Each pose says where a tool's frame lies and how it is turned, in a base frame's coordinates. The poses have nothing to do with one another.
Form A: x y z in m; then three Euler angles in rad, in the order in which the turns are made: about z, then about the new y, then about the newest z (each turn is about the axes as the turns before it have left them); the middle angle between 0 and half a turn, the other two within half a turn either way.
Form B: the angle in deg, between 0 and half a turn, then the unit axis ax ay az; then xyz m. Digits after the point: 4 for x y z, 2 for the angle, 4 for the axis.
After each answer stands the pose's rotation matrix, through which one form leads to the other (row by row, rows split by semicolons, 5 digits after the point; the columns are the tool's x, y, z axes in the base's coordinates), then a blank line. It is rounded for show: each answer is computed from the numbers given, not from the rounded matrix.
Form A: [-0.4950 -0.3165 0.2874 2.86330 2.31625 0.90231]
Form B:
[165.86 0.7669 -0.5138 -0.3846 -0.4950 -0.3165 0.2874]
0.18865 -0.68209 -0.70651; -0.87006 -0.44972 0.20185; -0.45542 0.57663 -0.67831

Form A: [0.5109 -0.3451 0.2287 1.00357 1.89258 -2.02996]
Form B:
[118.76 -0.9413 0.0509 -0.3336 0.5109 -0.3451 0.2287]
0.83135 0.22147 0.50972; -0.36343 -0.47723 0.80011; 0.42045 -0.85041 -0.31626

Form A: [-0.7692 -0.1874 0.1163 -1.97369 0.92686 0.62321]
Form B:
[91.43 0.6014 0.1680 -0.7811 -0.7692 -0.1874 0.1163]
0.34578 0.88437 -0.31356; -0.67729 0.00396 -0.73570; -0.64940 0.46676 0.60035

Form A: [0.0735 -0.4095 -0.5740 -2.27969 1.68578 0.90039]
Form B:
[118.24 0.8697 -0.0167 -0.4932 0.0735 -0.4095 -0.5740]
0.64120 0.41310 -0.64670; -0.45599 -0.47271 -0.75407; -0.61720 0.77840 -0.11473

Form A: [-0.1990 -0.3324 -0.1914 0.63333 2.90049 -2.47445]
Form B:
[171.65 -0.9952 0.0168 -0.0960 -0.1990 -0.3324 -0.1914]
0.98111 -0.01938 0.19247; -0.04725 -0.98884 0.14131; 0.18758 -0.14774 -0.97108

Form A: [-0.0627 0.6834 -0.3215 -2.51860 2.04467 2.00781]
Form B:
[119.41 0.7607 -0.6309 -0.1525 -0.0627 0.6834 -0.3215]
0.37178 -0.58272 -0.72264; -0.84850 0.10249 -0.51917; 0.37660 0.80618 -0.45634

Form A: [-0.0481 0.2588 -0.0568 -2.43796 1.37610 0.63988]
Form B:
[122.53 0.7239 0.0231 -0.6896 -0.0481 0.2588 -0.0568]
0.26798 0.60708 -0.74809; -0.55570 -0.53691 -0.63477; -0.78701 0.58582 0.19347

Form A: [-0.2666 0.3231 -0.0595 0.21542 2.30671 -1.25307]
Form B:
[138.77 -0.6544 0.7250 -0.2148 -0.2666 0.3231 -0.0595]
-0.00180 -0.68971 0.72409; -0.97282 0.16888 0.15844; -0.23156 -0.70412 -0.67126

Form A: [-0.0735 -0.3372 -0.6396 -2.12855 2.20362 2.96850]
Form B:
[131.25 0.5473 -0.8121 0.2023 -0.0735 -0.3372 -0.6396]
-0.16222 -0.88968 -0.42679; -0.58545 0.43495 -0.68415; 0.79431 0.13888 -0.59142

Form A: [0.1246 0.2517 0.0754 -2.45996 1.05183 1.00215]
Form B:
[99.65 0.6486 -0.1048 -0.7539 0.1246 0.2517 0.0754]
0.32351 0.66382 -0.67430; -0.82262 -0.15484 -0.54710; -0.46759 0.73168 0.49598

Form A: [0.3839 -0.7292 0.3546 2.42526 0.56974 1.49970]
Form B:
[137.02 0.1348 -0.2703 -0.9533 0.3839 -0.7292 0.3546]
-0.70008 0.58683 -0.40684; -0.71304 -0.60508 0.35419; -0.03832 0.53805 0.84204

